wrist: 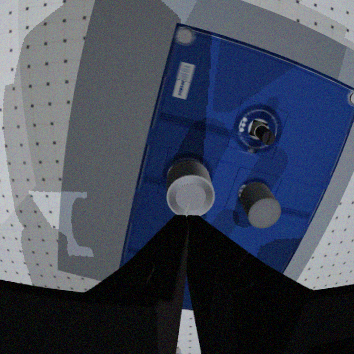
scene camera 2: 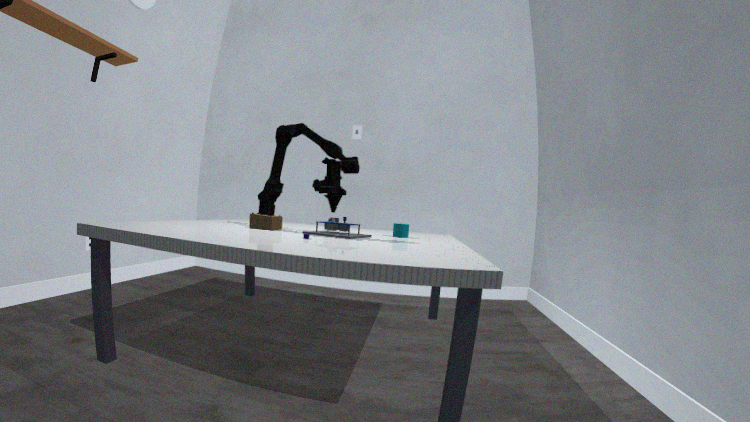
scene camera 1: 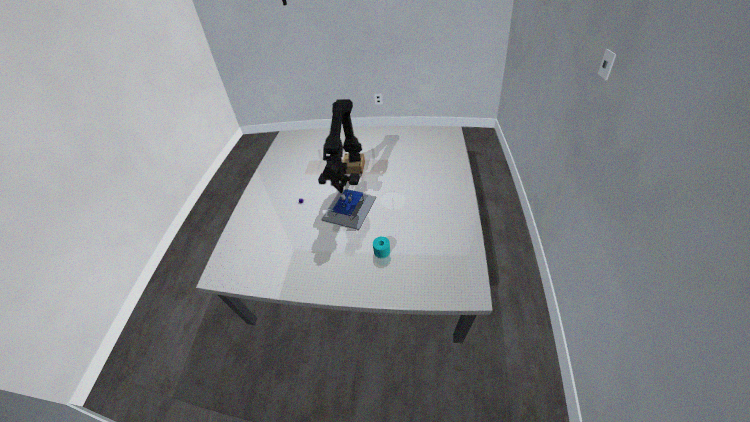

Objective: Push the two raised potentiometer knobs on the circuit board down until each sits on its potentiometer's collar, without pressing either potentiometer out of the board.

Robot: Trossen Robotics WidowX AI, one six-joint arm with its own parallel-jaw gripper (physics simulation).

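The blue circuit board stands on posts above a grey base plate. In the wrist view, a wide light-grey knob stands near the board's left edge and a narrower dark-grey knob to its right. A potentiometer with a bare dark shaft lies farther up. A small blue knob stands up from the board in scene camera 2; it does not show in the wrist view. My gripper is shut and empty, above the board, its tips overlapping the light-grey knob's lower rim. Collar gaps are not clear.
A teal cylinder stands on the table, past the base plate. A small purple object lies beside the plate. The arm's wooden base block is behind the board.
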